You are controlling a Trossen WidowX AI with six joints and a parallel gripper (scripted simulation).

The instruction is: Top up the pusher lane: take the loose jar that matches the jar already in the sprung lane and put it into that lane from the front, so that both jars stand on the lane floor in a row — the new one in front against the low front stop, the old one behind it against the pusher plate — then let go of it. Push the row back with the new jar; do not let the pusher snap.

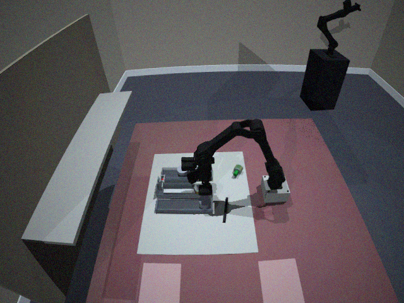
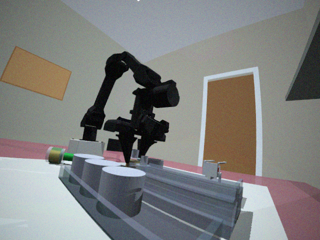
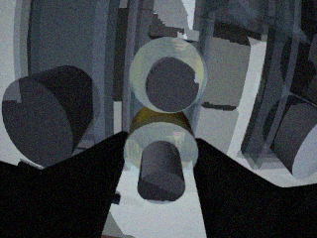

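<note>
Now: gripper tip 11 cm to the right of the black bar, 8 cm past it and 3 cm above it.
</note>
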